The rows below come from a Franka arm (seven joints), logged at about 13 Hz.
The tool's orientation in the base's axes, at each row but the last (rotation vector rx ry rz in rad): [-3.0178, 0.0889, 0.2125]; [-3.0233, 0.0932, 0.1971]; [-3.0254, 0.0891, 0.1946]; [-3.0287, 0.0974, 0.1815]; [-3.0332, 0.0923, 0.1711]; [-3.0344, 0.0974, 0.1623]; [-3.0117, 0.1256, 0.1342]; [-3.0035, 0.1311, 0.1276]
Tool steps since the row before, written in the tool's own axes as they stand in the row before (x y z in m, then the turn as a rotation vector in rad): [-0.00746, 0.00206, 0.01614, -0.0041, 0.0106, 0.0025]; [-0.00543, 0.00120, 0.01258, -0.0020, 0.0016, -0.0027]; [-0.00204, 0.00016, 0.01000, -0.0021, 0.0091, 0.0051]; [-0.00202, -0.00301, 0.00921, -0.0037, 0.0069, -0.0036]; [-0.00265, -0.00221, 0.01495, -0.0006, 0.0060, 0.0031]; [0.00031, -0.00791, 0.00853, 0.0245, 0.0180, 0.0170]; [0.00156, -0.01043, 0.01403, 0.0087, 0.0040, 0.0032]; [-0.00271, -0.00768, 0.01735, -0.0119, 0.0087, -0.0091]
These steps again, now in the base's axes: [-0.00971, 0.00025, -0.01504, -0.0051, -0.0100, -0.0030]; [-0.00704, 0.00054, -0.01180, -0.0017, -0.0018, 0.0028]; [-0.00327, 0.00107, -0.00961, -0.0033, -0.0084, -0.0057]; [-0.00285, 0.00411, -0.00854, -0.0037, -0.0070, 0.0033]; [-0.00411, 0.00391, -0.01425, -0.0013, -0.0056, -0.0036]; [-0.00002, 0.00873, -0.00770, 0.0213, -0.0175, -0.0213]; [0.00130, 0.01198, -0.01276, 0.0080, -0.0042, -0.0045]; [-0.00334, 0.01016, -0.01591, -0.0119, -0.0089, 0.0089]
